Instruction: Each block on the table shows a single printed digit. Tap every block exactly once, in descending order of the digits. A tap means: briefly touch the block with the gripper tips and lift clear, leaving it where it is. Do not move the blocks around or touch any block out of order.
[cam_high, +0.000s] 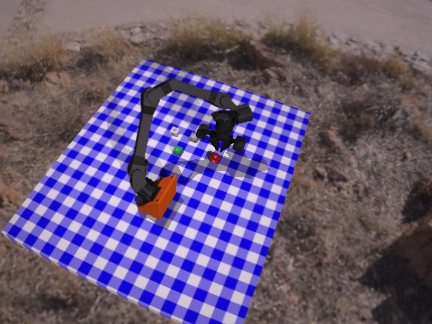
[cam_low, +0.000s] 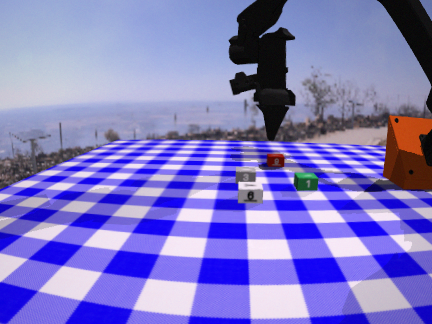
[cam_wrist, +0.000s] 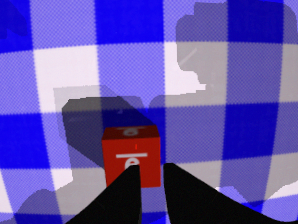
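Now: the red block 10 mm behind my gripper tip, 10 mm to the left of it and 40 mm below it. From my gripper tip the other things lie so: white block marked 6 (40 mm ahead, 220 mm to the left, 40 mm below); then grey block marked 3 (50 mm ahead, 130 mm to the left, 40 mm below); then green block marked 1 (50 mm behind, 160 mm to the left, 40 mm below).
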